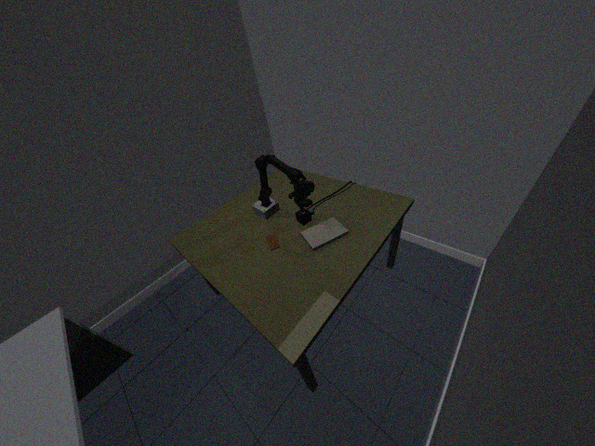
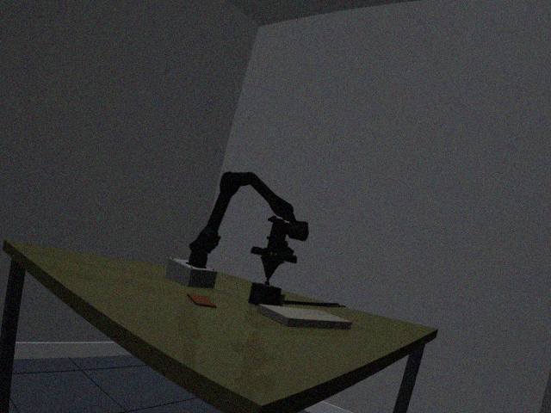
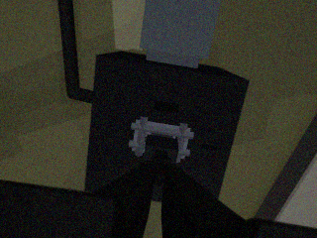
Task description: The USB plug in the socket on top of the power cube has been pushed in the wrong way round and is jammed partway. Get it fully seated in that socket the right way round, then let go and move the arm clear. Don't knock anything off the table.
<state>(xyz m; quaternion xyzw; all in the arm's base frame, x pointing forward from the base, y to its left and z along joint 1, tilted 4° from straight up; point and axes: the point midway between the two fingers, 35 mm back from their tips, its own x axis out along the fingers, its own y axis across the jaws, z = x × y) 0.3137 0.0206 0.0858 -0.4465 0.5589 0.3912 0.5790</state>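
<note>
My gripper tip is now 2 cm above the dark USB plug. Also, from my gripper tip: small orange card (8 cm behind, 26 cm to the right, 10 cm below); pale flat notebook (20 cm ahead, 6 cm to the right, 9 cm below).
</note>
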